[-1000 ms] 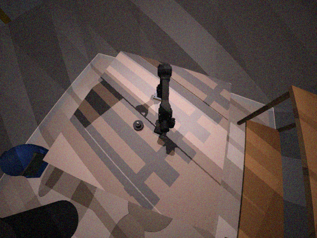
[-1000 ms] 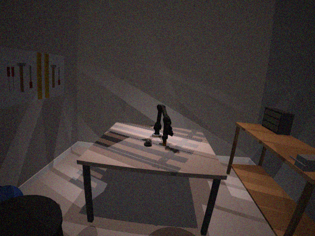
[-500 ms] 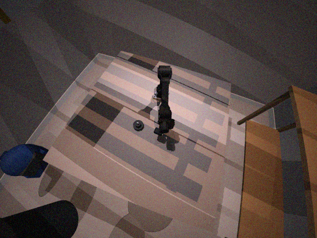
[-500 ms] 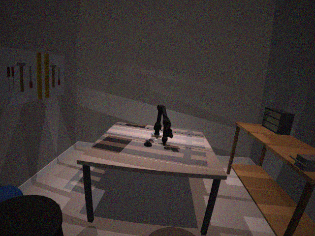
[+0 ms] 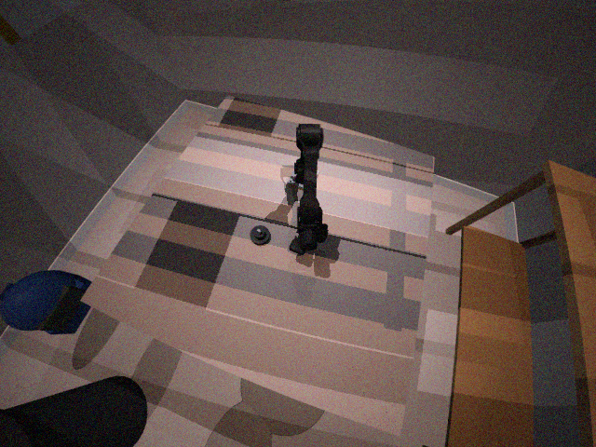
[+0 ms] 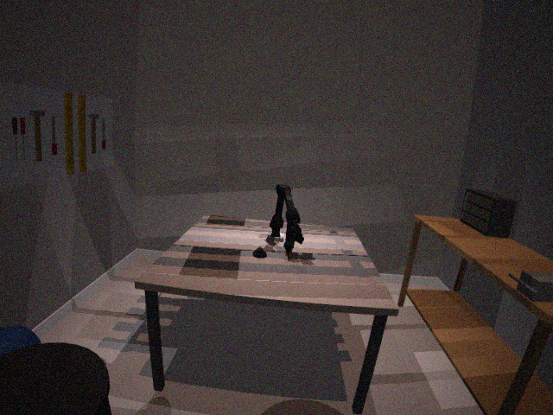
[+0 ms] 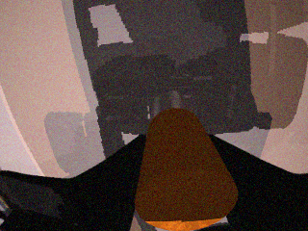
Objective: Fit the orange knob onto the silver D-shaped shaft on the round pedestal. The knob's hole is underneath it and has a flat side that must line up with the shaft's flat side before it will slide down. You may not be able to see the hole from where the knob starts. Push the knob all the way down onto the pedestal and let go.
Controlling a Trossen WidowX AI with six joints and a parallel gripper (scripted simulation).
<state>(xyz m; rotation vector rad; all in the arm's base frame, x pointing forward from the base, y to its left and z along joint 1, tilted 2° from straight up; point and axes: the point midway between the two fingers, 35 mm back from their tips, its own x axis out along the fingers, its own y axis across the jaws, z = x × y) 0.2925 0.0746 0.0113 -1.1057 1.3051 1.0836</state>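
Now: the round dark pedestal 3 cm ahead of my gripper tip, 18 cm to the right of it and 2 cm above it. Round my gripper tip: orange knob: 3 cm above.
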